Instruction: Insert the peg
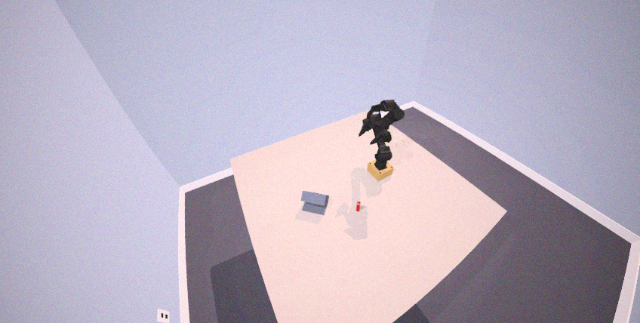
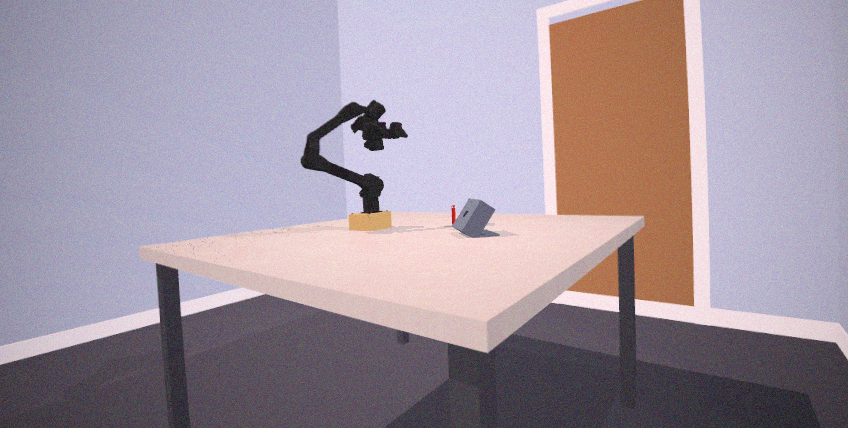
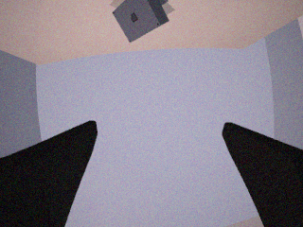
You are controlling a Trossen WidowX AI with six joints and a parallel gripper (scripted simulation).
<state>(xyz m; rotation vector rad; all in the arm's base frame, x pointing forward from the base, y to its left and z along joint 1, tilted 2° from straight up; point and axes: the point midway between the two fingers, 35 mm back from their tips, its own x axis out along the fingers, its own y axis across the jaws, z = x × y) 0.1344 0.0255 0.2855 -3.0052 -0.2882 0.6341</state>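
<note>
My gripper tip is 280 mm above the red square peg, 170 mm to the right of it and 90 mm short of it. Round my gripper tip: grey sloped panel 290 mm below, 290 mm ahead, 50 mm to the left.
</note>
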